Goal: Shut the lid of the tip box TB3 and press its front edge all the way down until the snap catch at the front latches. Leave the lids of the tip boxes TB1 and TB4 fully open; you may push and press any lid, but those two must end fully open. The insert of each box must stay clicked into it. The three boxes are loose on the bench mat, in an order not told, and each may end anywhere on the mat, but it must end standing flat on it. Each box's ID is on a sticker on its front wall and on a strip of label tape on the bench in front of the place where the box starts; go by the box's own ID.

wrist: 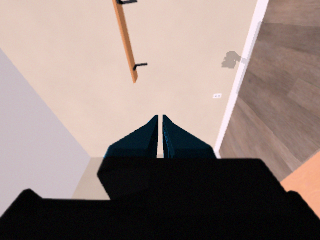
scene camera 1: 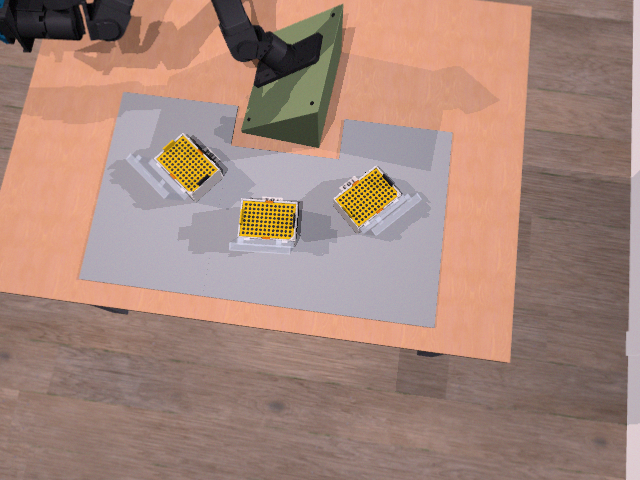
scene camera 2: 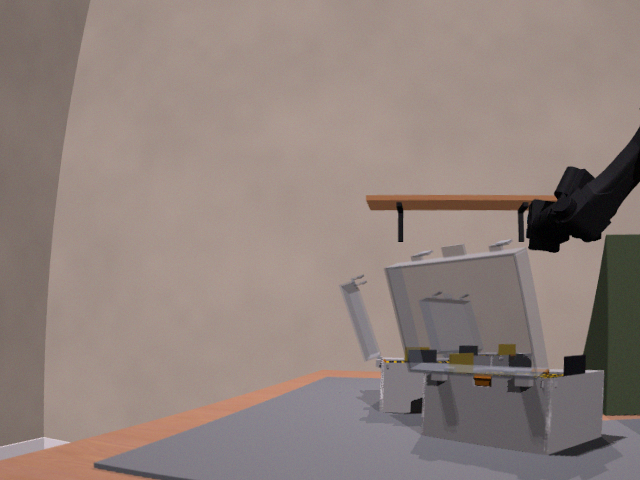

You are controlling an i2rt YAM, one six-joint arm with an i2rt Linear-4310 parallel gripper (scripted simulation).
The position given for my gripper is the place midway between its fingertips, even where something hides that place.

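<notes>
Scene camera 2 gives me my gripper [scene camera 2: 533,233] and also a tip box [scene camera 2: 552,414]. In scene camera 1 I see a box insert [scene camera 1: 373,192]. The wrist view shows my gripper too [wrist: 160,119], but the tip box is out of frame in the wrist view, and the box insert is out of frame in the wrist view as well.
</notes>
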